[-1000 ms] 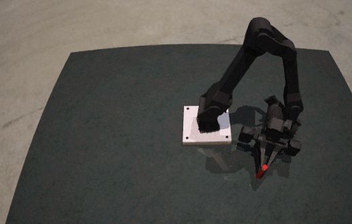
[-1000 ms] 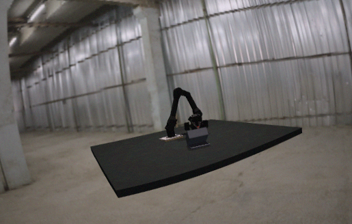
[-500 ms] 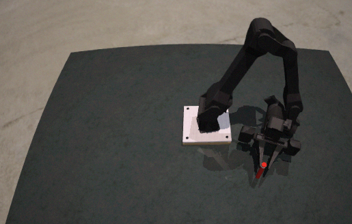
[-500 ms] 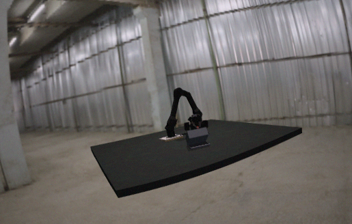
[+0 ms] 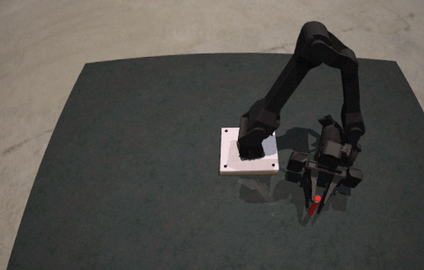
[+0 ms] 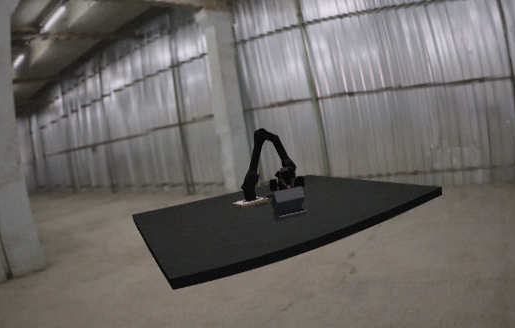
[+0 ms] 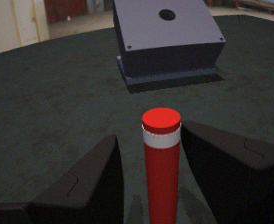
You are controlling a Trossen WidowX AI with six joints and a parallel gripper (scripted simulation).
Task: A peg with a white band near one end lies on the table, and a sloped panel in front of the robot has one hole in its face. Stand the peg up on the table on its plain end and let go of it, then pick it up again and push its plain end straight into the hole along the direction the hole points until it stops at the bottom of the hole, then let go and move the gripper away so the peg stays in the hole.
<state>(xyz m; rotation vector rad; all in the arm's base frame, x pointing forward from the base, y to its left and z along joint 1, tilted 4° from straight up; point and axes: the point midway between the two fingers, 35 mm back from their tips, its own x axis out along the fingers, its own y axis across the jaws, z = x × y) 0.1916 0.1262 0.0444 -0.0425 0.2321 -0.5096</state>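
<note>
Now: gripper tip 1 cm past the red peg and 1 cm above it. Round my gripper tip: sloped grey panel: 20 cm ahead, 18 cm to the right, 1 cm below.
</note>
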